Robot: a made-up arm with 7 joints. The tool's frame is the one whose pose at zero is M. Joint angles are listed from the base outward.
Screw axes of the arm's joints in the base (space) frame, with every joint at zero. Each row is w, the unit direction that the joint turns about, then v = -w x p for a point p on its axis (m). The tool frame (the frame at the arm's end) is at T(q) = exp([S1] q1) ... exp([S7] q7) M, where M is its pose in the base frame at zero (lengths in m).
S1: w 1 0 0 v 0 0.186 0
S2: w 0 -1 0 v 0.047 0 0.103
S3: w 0 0 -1 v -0.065 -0.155 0
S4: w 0 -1 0 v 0.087 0 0.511
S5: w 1 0 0 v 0 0.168 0.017
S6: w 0 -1 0 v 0.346 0 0.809
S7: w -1 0 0 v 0 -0.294 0.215
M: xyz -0.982 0.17 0.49 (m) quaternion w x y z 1 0 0 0
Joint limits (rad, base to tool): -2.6..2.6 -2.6..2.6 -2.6..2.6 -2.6..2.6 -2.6..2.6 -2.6..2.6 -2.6..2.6
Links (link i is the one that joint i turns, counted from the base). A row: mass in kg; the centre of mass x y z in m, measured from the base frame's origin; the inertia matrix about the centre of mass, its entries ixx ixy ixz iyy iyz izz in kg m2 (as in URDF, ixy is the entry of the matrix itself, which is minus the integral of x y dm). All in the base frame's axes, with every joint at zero. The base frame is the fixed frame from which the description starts. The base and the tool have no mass.
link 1: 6.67; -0.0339 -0.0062 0.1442; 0.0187 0 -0.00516 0.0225 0 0.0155
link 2: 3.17; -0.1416 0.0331 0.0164; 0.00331 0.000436 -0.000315 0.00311 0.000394 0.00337
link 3: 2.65; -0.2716 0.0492 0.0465; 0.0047 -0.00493 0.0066 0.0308 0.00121 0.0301
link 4: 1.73; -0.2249 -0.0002 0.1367; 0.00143 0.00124 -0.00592 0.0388 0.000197 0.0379
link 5: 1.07; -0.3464 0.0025 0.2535; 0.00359 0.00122 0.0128 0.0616 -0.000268 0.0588
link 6: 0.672; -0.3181 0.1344 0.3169; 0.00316 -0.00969 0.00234 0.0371 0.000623 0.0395
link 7: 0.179; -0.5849 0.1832 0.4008; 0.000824 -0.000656 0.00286 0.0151 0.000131 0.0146
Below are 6 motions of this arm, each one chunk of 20 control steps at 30 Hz.
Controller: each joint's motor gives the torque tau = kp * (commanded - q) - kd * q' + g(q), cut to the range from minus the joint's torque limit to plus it. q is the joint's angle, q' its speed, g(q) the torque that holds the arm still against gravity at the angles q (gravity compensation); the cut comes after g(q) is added. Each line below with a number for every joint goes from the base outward.
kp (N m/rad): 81 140 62 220 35 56 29
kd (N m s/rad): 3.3 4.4 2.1 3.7 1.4 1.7 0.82
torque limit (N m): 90 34 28 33 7.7 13 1.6
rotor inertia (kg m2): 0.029 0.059 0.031 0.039 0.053 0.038 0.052
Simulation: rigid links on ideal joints. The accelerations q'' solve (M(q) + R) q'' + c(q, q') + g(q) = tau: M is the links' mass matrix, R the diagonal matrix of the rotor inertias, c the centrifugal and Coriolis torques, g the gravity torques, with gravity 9.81 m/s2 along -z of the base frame. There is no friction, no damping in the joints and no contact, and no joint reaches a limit. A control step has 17 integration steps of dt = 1/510 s. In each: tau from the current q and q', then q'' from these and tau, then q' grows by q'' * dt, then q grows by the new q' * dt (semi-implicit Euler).
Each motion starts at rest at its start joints. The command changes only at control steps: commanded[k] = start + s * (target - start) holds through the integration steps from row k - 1 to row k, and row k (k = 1, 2, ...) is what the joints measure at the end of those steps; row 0 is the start. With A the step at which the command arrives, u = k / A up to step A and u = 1 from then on. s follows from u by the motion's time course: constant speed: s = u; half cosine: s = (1 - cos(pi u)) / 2; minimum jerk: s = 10 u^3 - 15 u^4 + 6 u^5; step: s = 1 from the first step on.
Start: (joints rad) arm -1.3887 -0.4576 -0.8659 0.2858 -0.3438 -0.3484 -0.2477
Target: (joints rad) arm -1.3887 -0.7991 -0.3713 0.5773 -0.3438 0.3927 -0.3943
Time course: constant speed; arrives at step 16
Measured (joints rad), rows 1 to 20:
1: -1.3871 -0.4634 -0.8622 0.2910 -0.3476 -0.3452 -0.2505
2: -1.3835 -0.4790 -0.8506 0.3059 -0.3563 -0.3322 -0.2586
3: -1.3791 -0.5013 -0.8301 0.3282 -0.3658 -0.3039 -0.2706
4: -1.3752 -0.5257 -0.8012 0.3528 -0.3712 -0.2581 -0.2838
5: -1.3729 -0.5496 -0.7654 0.3758 -0.3700 -0.1967 -0.2958
6: -1.3727 -0.5723 -0.7246 0.3963 -0.3626 -0.1255 -0.3055
7: -1.3749 -0.5945 -0.6815 0.4155 -0.3515 -0.0512 -0.3130
8: -1.3790 -0.6170 -0.6382 0.4348 -0.3398 0.0199 -0.3196
9: -1.3838 -0.6398 -0.5968 0.4547 -0.3301 0.0836 -0.3262
10: -1.3881 -0.6626 -0.5583 0.4745 -0.3238 0.1381 -0.3337
11: -1.3910 -0.6847 -0.5233 0.4932 -0.3218 0.1840 -0.3424
12: -1.3925 -0.7059 -0.4918 0.5104 -0.3237 0.2230 -0.3519
13: -1.3926 -0.7265 -0.4632 0.5264 -0.3289 0.2577 -0.3619
14: -1.3920 -0.7468 -0.4366 0.5421 -0.3358 0.2908 -0.3720
15: -1.3909 -0.7673 -0.4109 0.5582 -0.3429 0.3248 -0.3820
16: -1.3895 -0.7884 -0.3850 0.5753 -0.3486 0.3619 -0.3917
17: -1.3901 -0.8055 -0.3613 0.5874 -0.3478 0.3988 -0.3983
18: -1.3941 -0.8146 -0.3438 0.5896 -0.3398 0.4288 -0.3994
19: -1.4000 -0.8167 -0.3340 0.5850 -0.3299 0.4461 -0.3965
20: -1.4054 -0.8146 -0.3314 0.5791 -0.3240 0.4485 -0.3924

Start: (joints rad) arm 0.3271 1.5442 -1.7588 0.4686 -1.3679 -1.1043 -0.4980
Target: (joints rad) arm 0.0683 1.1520 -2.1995 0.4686 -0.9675 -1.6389 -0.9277
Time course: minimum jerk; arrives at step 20
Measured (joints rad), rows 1 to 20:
1: 0.3271 1.5441 -1.7588 0.4686 -1.3679 -1.1044 -0.4981
2: 0.3270 1.5435 -1.7591 0.4687 -1.3677 -1.1050 -0.4991
3: 0.3267 1.5411 -1.7603 0.4688 -1.3668 -1.1075 -0.5027
4: 0.3257 1.5354 -1.7634 0.4691 -1.3641 -1.1139 -0.5110
5: 0.3234 1.5249 -1.7697 0.4695 -1.3582 -1.1269 -0.5257
6: 0.3190 1.5084 -1.7807 0.4698 -1.3473 -1.1490 -0.5477
7: 0.3112 1.4855 -1.7978 0.4698 -1.3303 -1.1818 -0.5768
8: 0.2991 1.4564 -1.8217 0.4694 -1.3065 -1.2259 -0.6120
9: 0.2816 1.4219 -1.8529 0.4686 -1.2759 -1.2804 -0.6518
10: 0.2582 1.3833 -1.8912 0.4676 -1.2388 -1.3426 -0.6942
11: 0.2291 1.3422 -1.9358 0.4668 -1.1962 -1.4086 -0.7377
12: 0.1955 1.3003 -1.9855 0.4665 -1.1491 -1.4736 -0.7803
13: 0.1592 1.2595 -2.0385 0.4670 -1.0993 -1.5326 -0.8205
14: 0.1229 1.2216 -2.0926 0.4681 -1.0496 -1.5812 -0.8564
15: 0.0894 1.1884 -2.1455 0.4698 -1.0035 -1.6169 -0.8868
16: 0.0611 1.1613 -2.1945 0.4716 -0.9646 -1.6391 -0.9102
17: 0.0396 1.1414 -2.2369 0.4733 -0.9362 -1.6489 -0.9263
18: 0.0255 1.1291 -2.2704 0.4749 -0.9199 -1.6486 -0.9352
19: 0.0186 1.1240 -2.2932 0.4762 -0.9159 -1.6410 -0.9378
20: 0.0179 1.1252 -2.3046 0.4771 -0.9225 -1.6292 -0.9360

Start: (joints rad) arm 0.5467 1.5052 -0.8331 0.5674 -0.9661 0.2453 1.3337
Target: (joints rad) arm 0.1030 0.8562 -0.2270 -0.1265 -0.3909 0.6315 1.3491
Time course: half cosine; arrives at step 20
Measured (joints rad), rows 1 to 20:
1: 0.5459 1.5049 -0.8319 0.5660 -0.9658 0.2458 1.3339
2: 0.5421 1.5031 -0.8262 0.5594 -0.9641 0.2485 1.3349
3: 0.5333 1.4977 -0.8128 0.5435 -0.9600 0.2553 1.3368
4: 0.5188 1.4858 -0.7907 0.5167 -0.9522 0.2676 1.3394
5: 0.4995 1.4650 -0.7604 0.4799 -0.9398 0.2855 1.3419
6: 0.4763 1.4341 -0.7240 0.4358 -0.9212 0.3085 1.3437
7: 0.4503 1.3932 -0.6828 0.3868 -0.8951 0.3357 1.3446
8: 0.4219 1.3440 -0.6383 0.3347 -0.8600 0.3666 1.3446
9: 0.3911 1.2889 -0.5916 0.2806 -0.8157 0.4009 1.3439
10: 0.3581 1.2303 -0.5440 0.2255 -0.7630 0.4385 1.3429
11: 0.3230 1.1703 -0.4971 0.1707 -0.7039 0.4788 1.3416
12: 0.2866 1.1107 -0.4527 0.1173 -0.6407 0.5200 1.3405
13: 0.2498 1.0530 -0.4122 0.0666 -0.5759 0.5599 1.3397
14: 0.2137 0.9984 -0.3765 0.0197 -0.5117 0.5957 1.3394
15: 0.1797 0.9482 -0.3459 -0.0229 -0.4502 0.6249 1.3395
16: 0.1494 0.9035 -0.3198 -0.0606 -0.3939 0.6457 1.3399
17: 0.1241 0.8652 -0.2977 -0.0929 -0.3452 0.6573 1.3404
18: 0.1052 0.8341 -0.2785 -0.1191 -0.3069 0.6597 1.3410
19: 0.0933 0.8112 -0.2619 -0.1381 -0.2812 0.6540 1.3415
20: 0.0891 0.7973 -0.2480 -0.1488 -0.2698 0.6417 1.3419

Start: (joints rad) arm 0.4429 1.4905 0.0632 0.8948 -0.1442 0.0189 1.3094
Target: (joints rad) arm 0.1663 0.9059 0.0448 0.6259 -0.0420 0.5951 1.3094
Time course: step
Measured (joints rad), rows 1 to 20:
1: 0.4088 1.4918 0.1092 0.8441 -0.1470 0.0754 1.3121
2: 0.3501 1.4906 0.1759 0.7141 -0.1611 0.2367 1.3179
3: 0.3028 1.4563 0.2002 0.5919 -0.1790 0.4464 1.3228
4: 0.2699 1.3664 0.1794 0.5571 -0.1858 0.6184 1.3232
5: 0.2392 1.2310 0.1410 0.6111 -0.1785 0.7234 1.3179
6: 0.2007 1.0796 0.1079 0.6985 -0.1528 0.7816 1.3096
7: 0.1579 0.9516 0.0800 0.7480 -0.1066 0.8232 1.3026
8: 0.1221 0.8681 0.0463 0.7302 -0.0475 0.8582 1.2989
9: 0.1003 0.8246 0.0015 0.6638 0.0154 0.8782 1.2980
10: 0.0929 0.8010 -0.0520 0.6002 0.0801 0.8563 1.2990
11: 0.0944 0.7840 -0.1044 0.5703 0.1499 0.7743 1.3013
12: 0.0970 0.7713 -0.1437 0.5685 0.2288 0.6587 1.3037
13: 0.0964 0.7666 -0.1644 0.5750 0.3098 0.5520 1.3045
14: 0.0922 0.7734 -0.1682 0.5776 0.3743 0.4828 1.3027
15: 0.0867 0.7906 -0.1603 0.5769 0.4034 0.4599 1.2991
16: 0.0834 0.8136 -0.1462 0.5795 0.3887 0.4773 1.2957
17: 0.0847 0.8371 -0.1302 0.5905 0.3335 0.5225 1.2946
18: 0.0907 0.8588 -0.1136 0.6094 0.2475 0.5825 1.2961
19: 0.0984 0.8797 -0.0907 0.6313 0.1524 0.6436 1.2997
20: 0.1056 0.9028 -0.0557 0.6505 0.0708 0.6925 1.3042

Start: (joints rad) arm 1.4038 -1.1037 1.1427 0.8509 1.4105 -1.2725 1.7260
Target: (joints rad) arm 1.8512 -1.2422 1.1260 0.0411 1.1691 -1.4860 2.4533
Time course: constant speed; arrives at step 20
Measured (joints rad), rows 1 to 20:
1: 1.4052 -1.1021 1.1443 0.8388 1.4076 -1.2772 1.7364
2: 1.4100 -1.0991 1.1489 0.8037 1.3986 -1.2898 1.7660
3: 1.4194 -1.0983 1.1562 0.7508 1.3836 -1.3070 1.8104
4: 1.4342 -1.1038 1.1653 0.6928 1.3648 -1.3229 1.8594
5: 1.4543 -1.1166 1.1746 0.6404 1.3457 -1.3335 1.9047
6: 1.4786 -1.1348 1.1826 0.5972 1.3282 -1.3386 1.9428
7: 1.5053 -1.1542 1.1878 0.5609 1.3124 -1.3409 1.9755
8: 1.5326 -1.1707 1.1892 0.5263 1.2977 -1.3438 2.0066
9: 1.5592 -1.1820 1.1866 0.4895 1.2835 -1.3501 2.0393
10: 1.5849 -1.1879 1.1807 0.4493 1.2701 -1.3606 2.0746
11: 1.6102 -1.1899 1.1723 0.4068 1.2583 -1.3747 2.1121
12: 1.6355 -1.1904 1.1626 0.3643 1.2486 -1.3909 2.1503
13: 1.6616 -1.1915 1.1524 0.3231 1.2413 -1.4079 2.1882
14: 1.6888 -1.1944 1.1424 0.2834 1.2356 -1.4244 2.2254
15: 1.7171 -1.1994 1.1330 0.2444 1.2303 -1.4397 2.2620
16: 1.7463 -1.2064 1.1244 0.2051 1.2244 -1.4536 2.2982
17: 1.7758 -1.2145 1.1166 0.1646 1.2169 -1.4659 2.3343
18: 1.8051 -1.2232 1.1095 0.1232 1.2079 -1.4768 2.3703
19: 1.8335 -1.2317 1.1033 0.0813 1.1974 -1.4865 2.4062
20: 1.8606 -1.2397 1.0980 0.0395 1.1860 -1.4956 2.4420

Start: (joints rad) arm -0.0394 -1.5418 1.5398 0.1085 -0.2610 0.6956 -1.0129
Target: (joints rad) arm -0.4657 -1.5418 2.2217 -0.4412 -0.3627 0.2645 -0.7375
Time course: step
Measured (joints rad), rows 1 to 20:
1: -0.0263 -1.5302 1.6071 0.0819 -0.2526 0.6917 -0.9989
2: -0.0259 -1.5168 1.7427 0.0055 -0.2289 0.6830 -0.9552
3: -0.0744 -1.5283 1.8789 -0.1254 -0.2023 0.6793 -0.8759
4: -0.1708 -1.5600 1.9998 -0.3066 -0.2107 0.6939 -0.7684
5: -0.2971 -1.5668 2.1252 -0.4702 -0.2986 0.6988 -0.6717
6: -0.4334 -1.5500 2.2596 -0.5492 -0.4378 0.6363 -0.5929
7: -0.5700 -1.5332 2.3773 -0.5402 -0.5906 0.4937 -0.5334
8: -0.6915 -1.5387 2.4624 -0.4900 -0.7375 0.3273 -0.4934
9: -0.7778 -1.5674 2.5184 -0.4450 -0.8735 0.1970 -0.4718
10: -0.8209 -1.5992 2.5492 -0.4242 -0.9976 0.1264 -0.4671
11: -0.8247 -1.6159 2.5534 -0.4254 -1.1023 0.1127 -0.4791
12: -0.7970 -1.6134 2.5288 -0.4376 -1.1734 0.1392 -0.5087
13: -0.7458 -1.5991 2.4782 -0.4503 -1.1978 0.1867 -0.5581
14: -0.6779 -1.5827 2.4086 -0.4576 -1.1701 0.2386 -0.6297
15: -0.5996 -1.5707 2.3295 -0.4576 -1.0919 0.2828 -0.7120
16: -0.5174 -1.5644 2.2491 -0.4512 -0.9686 0.3119 -0.7701
17: -0.4382 -1.5622 2.1746 -0.4407 -0.8051 0.3236 -0.7921
18: -0.3690 -1.5592 2.1128 -0.4281 -0.6085 0.3220 -0.7823
19: -0.3151 -1.5432 2.0709 -0.4132 -0.4185 0.3201 -0.7578
20: -0.2805 -1.5202 2.0469 -0.4038 -0.2674 0.3284 -0.7363

